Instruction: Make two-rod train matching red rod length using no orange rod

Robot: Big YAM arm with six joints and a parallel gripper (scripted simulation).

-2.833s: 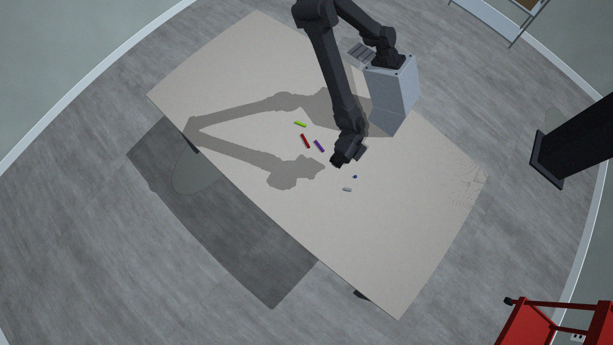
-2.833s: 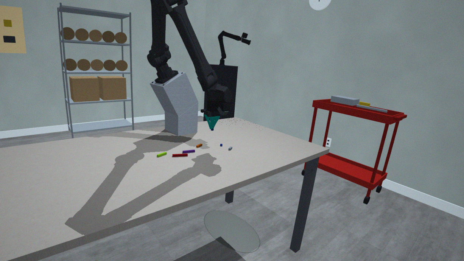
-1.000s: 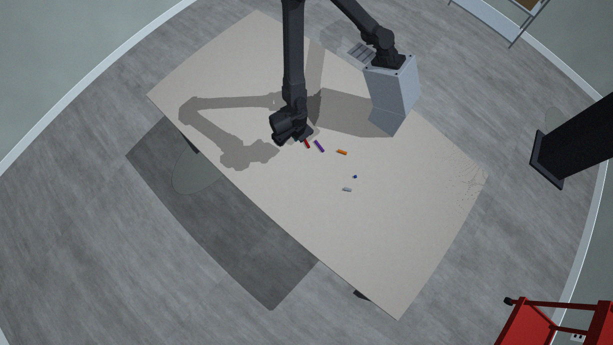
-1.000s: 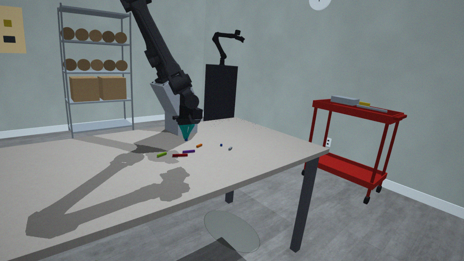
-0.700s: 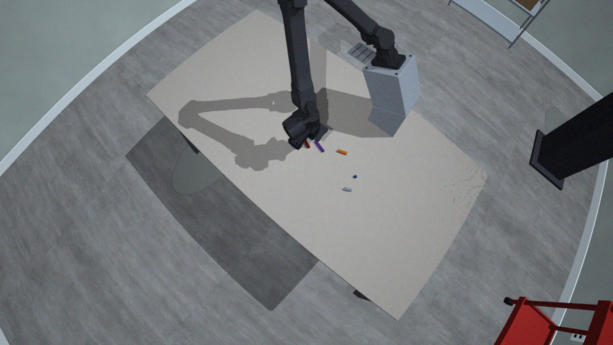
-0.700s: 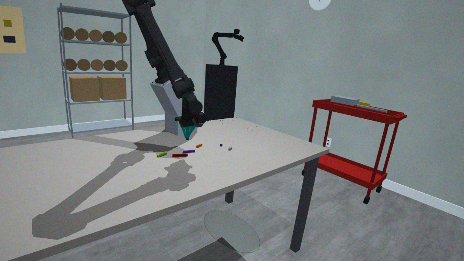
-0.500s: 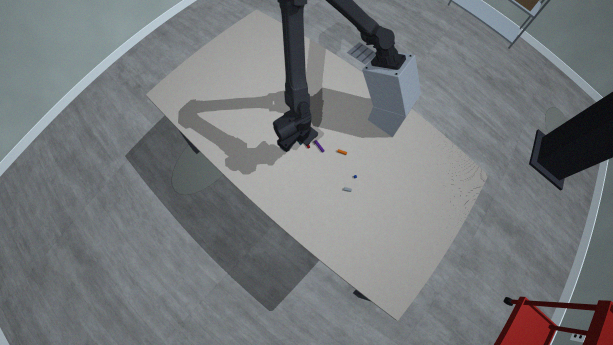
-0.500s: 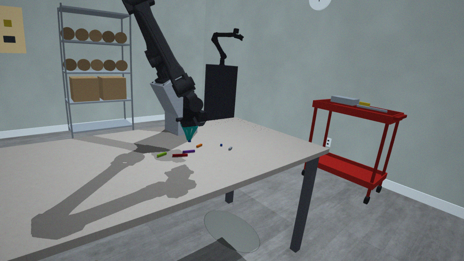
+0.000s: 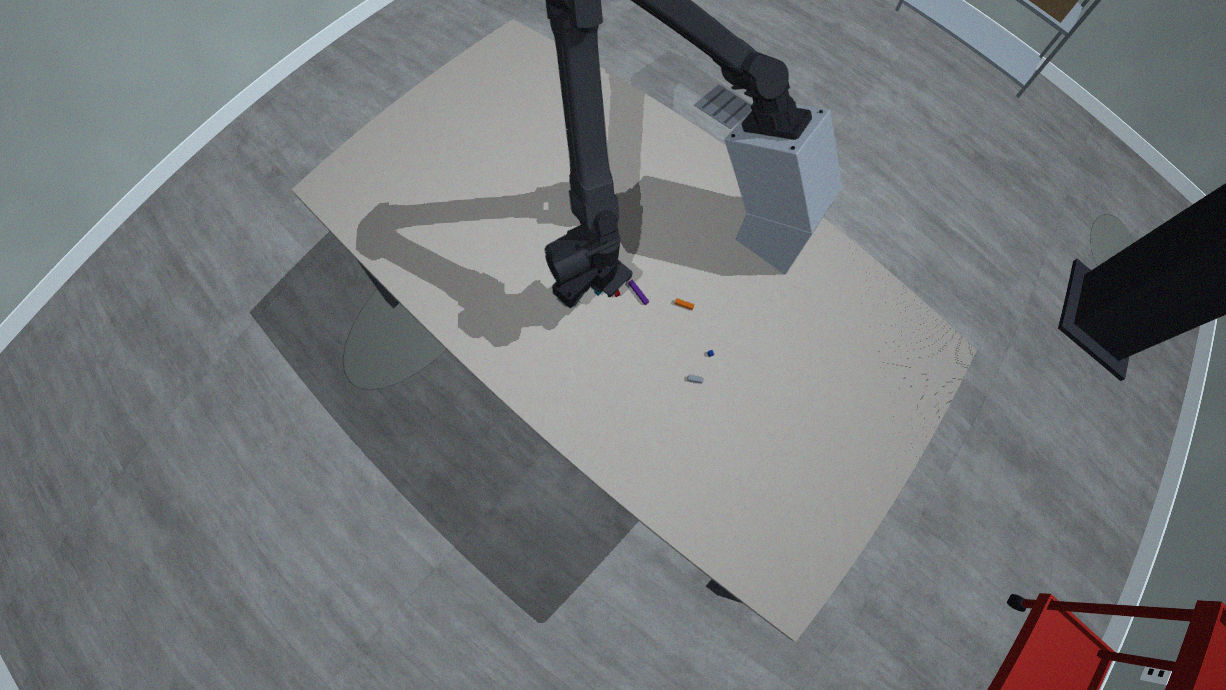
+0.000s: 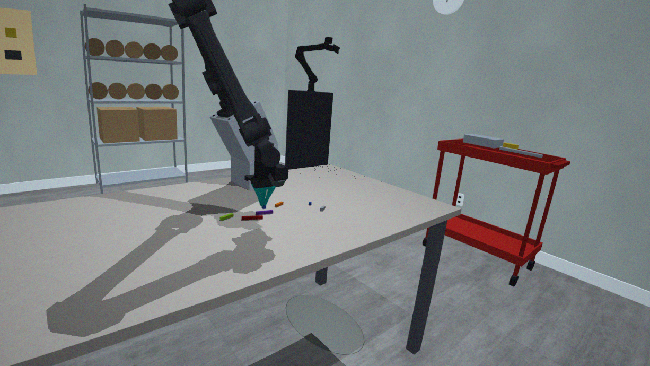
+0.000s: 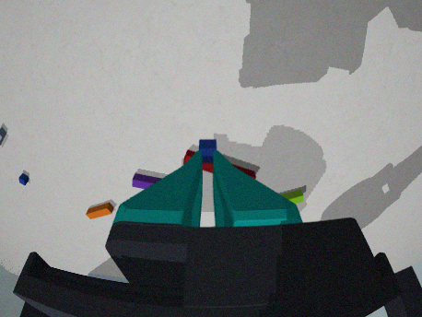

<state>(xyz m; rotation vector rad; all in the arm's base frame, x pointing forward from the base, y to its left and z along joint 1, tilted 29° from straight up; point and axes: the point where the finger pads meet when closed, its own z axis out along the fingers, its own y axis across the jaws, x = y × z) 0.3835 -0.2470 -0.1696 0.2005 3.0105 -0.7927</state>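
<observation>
Right now the red rod is 60 mm below my hand, 50 mm behind it and 10 mm to the right of it. The rest, counted from my hand: lime rod: 110 mm behind, 70 mm to the right, 60 mm below; then orange rod: 150 mm to the left, 100 mm behind, 60 mm below; then purple rod: 60 mm below, 60 mm behind, 50 mm to the left.
</observation>
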